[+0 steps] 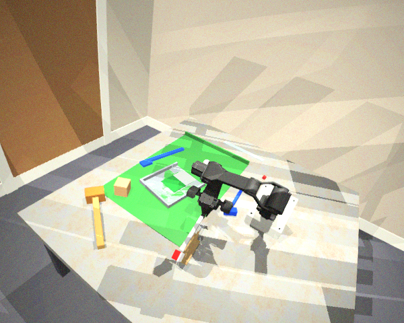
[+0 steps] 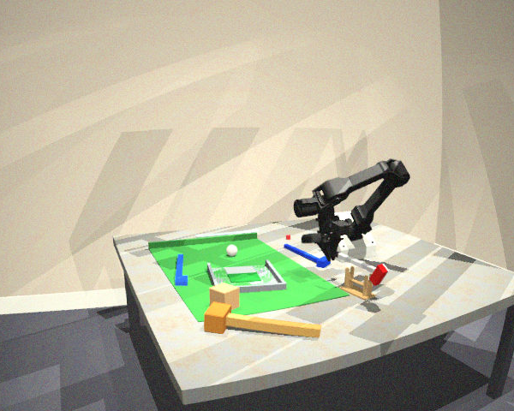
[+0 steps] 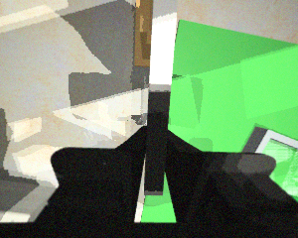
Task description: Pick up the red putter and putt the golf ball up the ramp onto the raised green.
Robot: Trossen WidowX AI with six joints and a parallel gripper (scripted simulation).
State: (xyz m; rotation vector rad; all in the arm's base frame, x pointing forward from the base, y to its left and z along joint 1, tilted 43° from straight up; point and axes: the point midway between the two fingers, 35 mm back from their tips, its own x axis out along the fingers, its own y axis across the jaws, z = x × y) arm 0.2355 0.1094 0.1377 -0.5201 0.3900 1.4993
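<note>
The blue putter lies 7 cm behind my gripper tip, 26 cm to the right of it and 6 cm below it. Round my gripper tip: wooden cube: 40 cm ahead, 5 cm to the left, 4 cm below; then small wooden rack: 1 cm behind, 14 cm to the left, 4 cm below; then red putter: 1 cm behind, 11 cm to the left, 2 cm above.
</note>
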